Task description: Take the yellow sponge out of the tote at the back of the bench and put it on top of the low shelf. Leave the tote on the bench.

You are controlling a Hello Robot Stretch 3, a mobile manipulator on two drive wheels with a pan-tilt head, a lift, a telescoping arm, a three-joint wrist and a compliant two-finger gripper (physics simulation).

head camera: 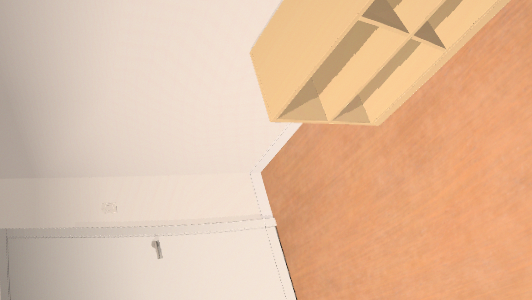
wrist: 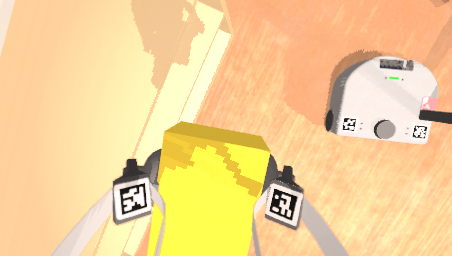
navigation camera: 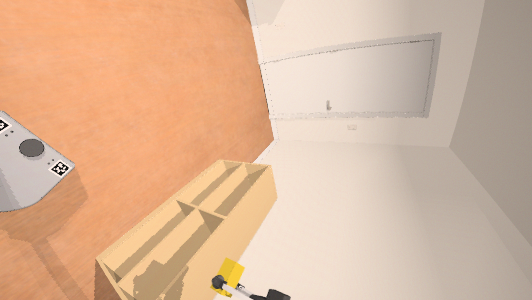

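Seen in the pictures: gripper, fingertip midpoint: (wrist: 211,167) (navigation camera: 221,280); robot's base at its link origin: (wrist: 364,123) (navigation camera: 32,146).
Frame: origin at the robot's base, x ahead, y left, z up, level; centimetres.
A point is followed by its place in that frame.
The yellow sponge (navigation camera: 230,270) {x 2.0, y -51.2, z 94.7 cm} (wrist: 209,215) {x -0.7, y -53.7, z 95.6 cm} is held between the two fingertips of my gripper (navigation camera: 223,281) {x -2.2, y -54.4, z 91.4 cm} (wrist: 211,167) {x -2.2, y -54.4, z 91.4 cm}, one rubber tip on each side. The low shelf (head camera: 305,55) {x 48.2, y -98.1, z 61.0 cm} (navigation camera: 256,207) {x 44.2, y -108.1, z 61.0 cm} (wrist: 75,100) {x -3.0, y -90.4, z 61.0 cm} is a pale wooden unit with open compartments and a flat top. In the wrist view the sponge appears over the shelf's front edge, held clear of it; in the navigation view it overlaps the edge of the shelf top. The exact height between them is hard to tell. The gripper does not show in the head view. The tote and bench do not show.
My grey base (navigation camera: 35,172) {x -6.6, y -7.7, z 16.0 cm} (wrist: 385,100) {x -10.6, y -1.6, z 16.0 cm} stands on the orange floor (head camera: 425,200) {x 84.8, y -55.7, z 0.0 cm} (navigation camera: 150,75) {x 75.7, y -5.8, z 0.1 cm}, away from the shelf's open front. A pale wall (head camera: 150,100) {x 106.4, y -152.8, z 99.0 cm} (navigation camera: 350,210) {x 70.5, y -141.3, z 126.6 cm} runs behind the shelf. A white door (head camera: 100,270) {x 208.0, y -113.5, z 135.8 cm} (navigation camera: 370,80) {x 212.8, y -98.7, z 142.8 cm} is beyond the shelf's far end.
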